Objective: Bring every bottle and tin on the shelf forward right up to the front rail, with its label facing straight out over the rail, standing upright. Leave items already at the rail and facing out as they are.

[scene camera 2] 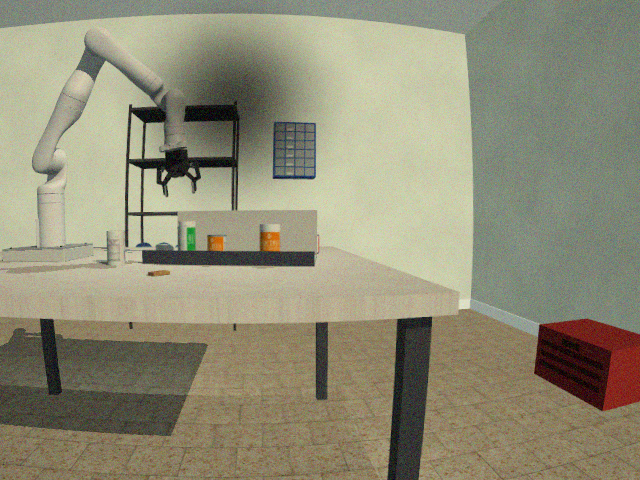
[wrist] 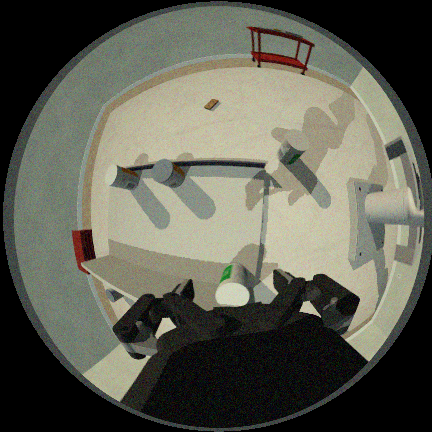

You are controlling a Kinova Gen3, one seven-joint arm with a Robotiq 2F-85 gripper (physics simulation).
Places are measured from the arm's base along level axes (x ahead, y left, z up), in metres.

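Pixels of known places: gripper, between the fingertips: [scene camera 2: 180, 195] [wrist: 233, 283]; arm's base, origin of its link: [scene camera 2: 52, 246] [wrist: 370, 207].
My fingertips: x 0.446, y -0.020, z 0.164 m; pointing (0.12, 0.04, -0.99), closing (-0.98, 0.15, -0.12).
Ahead of a thing's pixels: the offset from my fingertips to its top centre.
My gripper [scene camera 2: 179, 193] [wrist: 233, 283] is open and empty, high above the shelf [scene camera 2: 297, 227] [wrist: 225, 215]. A white bottle with a green label @[dz -0.086, dx +0.023, dy +0.068 m] [scene camera 2: 187, 236] [wrist: 233, 289] stands upright near the shelf's back panel, at the robot-base side, below the fingers; its label shows turned partly sideways in the scene view. A short orange-labelled tin @[dz -0.125, dx +0.110, dy -0.204 m] [scene camera 2: 216, 243] [wrist: 169, 173] and a taller orange-labelled bottle @[dz -0.096, dx +0.254, dy -0.251 m] [scene camera 2: 269, 239] [wrist: 122, 177] stand upright close to the dark front rail @[dz -0.168, dx +0.126, dy -0.244 m] [scene camera 2: 232, 258] [wrist: 215, 163], labels towards the rail. In the scene view the rail hides their bases.
Another white bottle @[dz -0.111, dx -0.184, dy -0.185 m] [scene camera 2: 114, 248] [wrist: 292, 149] stands on the table outside the shelf, its green label turned away from the front. A small brown block @[dz -0.199, dx -0.041, dy -0.427 m] [scene camera 2: 158, 272] [wrist: 212, 104] lies before the rail. A grey cylinder @[dz -0.137, dx +0.486, dy +0.105 m] [wrist: 112, 295] lies behind the back panel.
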